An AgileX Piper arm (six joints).
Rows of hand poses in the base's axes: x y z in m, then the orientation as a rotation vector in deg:
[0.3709 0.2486 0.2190 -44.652 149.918 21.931]
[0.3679 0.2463 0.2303 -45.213 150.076 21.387]
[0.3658 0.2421 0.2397 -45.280 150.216 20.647]
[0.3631 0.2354 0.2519 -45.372 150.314 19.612]
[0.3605 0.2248 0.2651 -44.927 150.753 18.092]
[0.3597 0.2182 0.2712 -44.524 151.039 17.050]
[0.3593 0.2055 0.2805 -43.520 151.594 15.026]
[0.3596 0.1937 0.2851 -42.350 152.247 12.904]
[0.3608 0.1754 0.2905 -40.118 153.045 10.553]
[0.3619 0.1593 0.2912 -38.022 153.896 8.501]
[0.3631 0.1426 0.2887 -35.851 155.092 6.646]
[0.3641 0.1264 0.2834 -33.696 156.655 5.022]
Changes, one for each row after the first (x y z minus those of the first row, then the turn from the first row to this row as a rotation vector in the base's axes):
[-0.0030 -0.0023 0.0113 -0.509 0.052 0.295]
[-0.0051 -0.0065 0.0207 -1.035 -0.037 0.217]
[-0.0078 -0.0132 0.0329 -1.740 -0.247 0.117]
[-0.0104 -0.0238 0.0461 -2.755 -0.354 -0.458]
[-0.0112 -0.0304 0.0522 -3.428 -0.446 -0.918]
[-0.0116 -0.0431 0.0615 -4.697 -0.635 -1.961]
[-0.0113 -0.0549 0.0661 -6.034 -0.750 -3.137]
[-0.0101 -0.0732 0.0715 -7.370 -0.878 -5.092]
[-0.0090 -0.0893 0.0722 -8.569 -0.812 -6.902]
[-0.0078 -0.1060 0.0697 -9.738 -0.333 -8.740]
[-0.0068 -0.1222 0.0644 -10.874 0.595 -10.528]

